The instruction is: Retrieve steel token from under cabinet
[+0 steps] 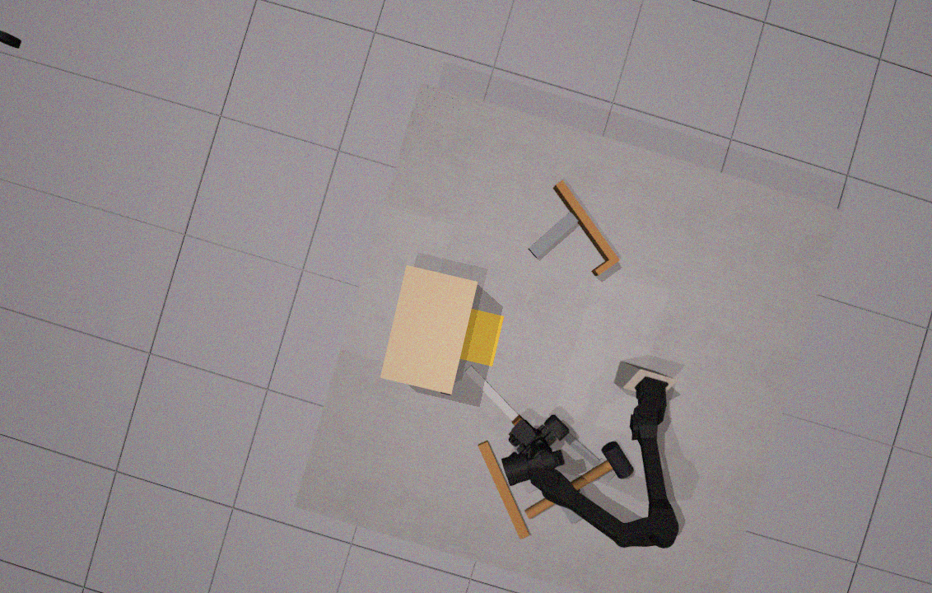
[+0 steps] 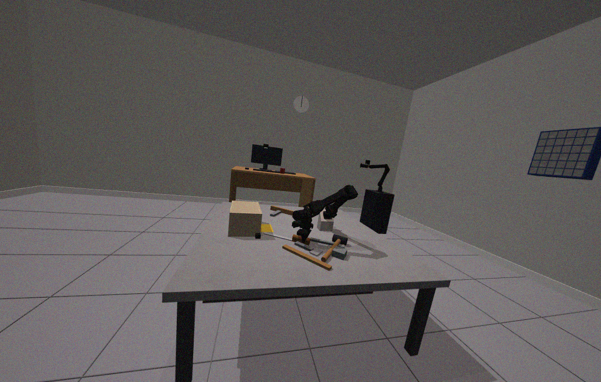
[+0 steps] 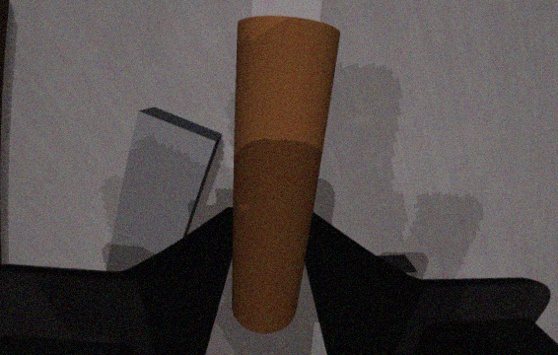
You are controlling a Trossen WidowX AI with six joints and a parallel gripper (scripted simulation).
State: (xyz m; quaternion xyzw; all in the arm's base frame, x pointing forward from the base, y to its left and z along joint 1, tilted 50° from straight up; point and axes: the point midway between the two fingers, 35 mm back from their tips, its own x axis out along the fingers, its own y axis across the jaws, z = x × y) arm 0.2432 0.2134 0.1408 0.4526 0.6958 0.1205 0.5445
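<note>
Now: the grey l-shaped bracket 90 mm to the left of my gripper tip and 10 mm behind it. Round my gripper tip: grey block: 170 mm behind, 160 mm to the left, 10 mm above; then wooden stick: 170 mm to the left, 40 mm ahead; then grey steel token: 290 mm ahead, 190 mm to the right.
</note>
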